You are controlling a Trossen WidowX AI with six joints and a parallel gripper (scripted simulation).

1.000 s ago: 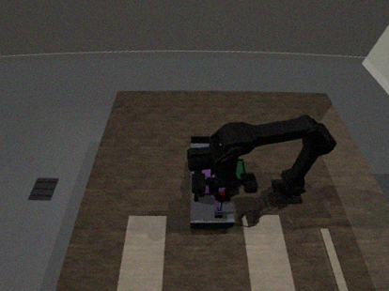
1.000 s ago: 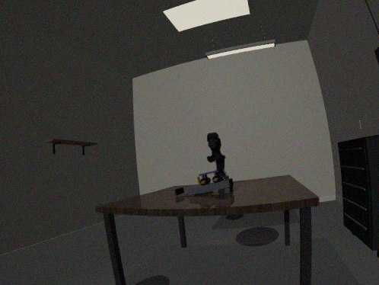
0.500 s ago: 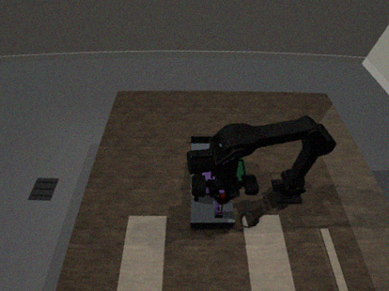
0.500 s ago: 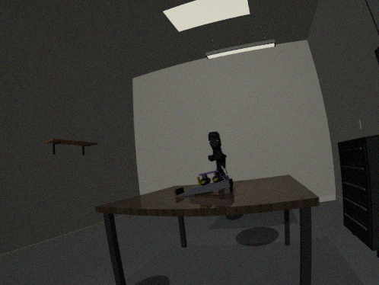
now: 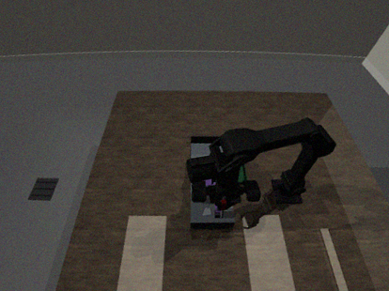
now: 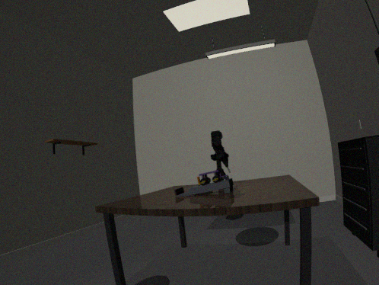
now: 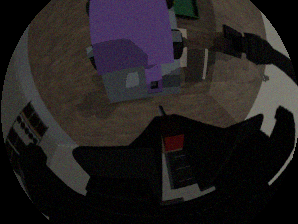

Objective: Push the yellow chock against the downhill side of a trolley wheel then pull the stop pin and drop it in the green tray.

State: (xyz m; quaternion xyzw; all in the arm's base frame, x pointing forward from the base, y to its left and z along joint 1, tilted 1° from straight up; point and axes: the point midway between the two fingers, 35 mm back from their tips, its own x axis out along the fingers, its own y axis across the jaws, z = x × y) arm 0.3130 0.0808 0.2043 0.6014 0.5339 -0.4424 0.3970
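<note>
The yellow chock is 21 cm to the right of my gripper tip, 9 cm below it and 6 cm behind it. The rest, counted from my gripper tip: red-headed stop pin: right at my gripper tip; then dark raised ramp end: 38 cm to the right, 15 cm below, 2 cm behind; then purple trolley: 12 cm to the right, 7 cm below, 1 cm ahead.
</note>
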